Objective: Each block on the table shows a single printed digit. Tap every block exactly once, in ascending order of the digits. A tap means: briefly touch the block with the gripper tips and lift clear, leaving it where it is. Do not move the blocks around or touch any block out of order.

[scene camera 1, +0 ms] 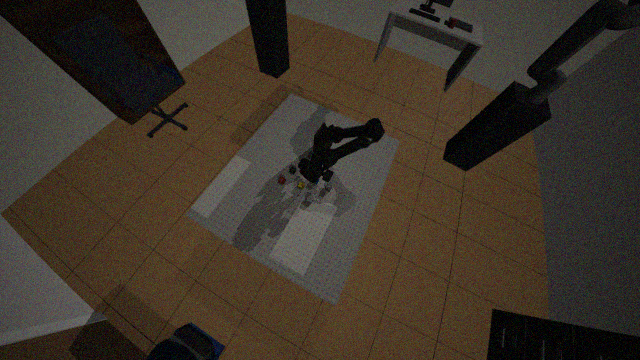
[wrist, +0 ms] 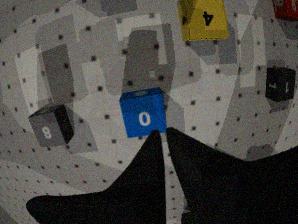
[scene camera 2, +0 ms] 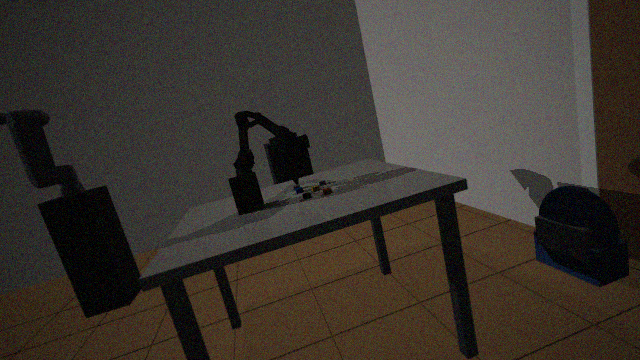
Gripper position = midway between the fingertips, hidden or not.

My gripper (wrist: 162,135) is shut, with nothing in its grasp. Further things: a blue block (wrist: 143,111) and a black block (wrist: 274,76).
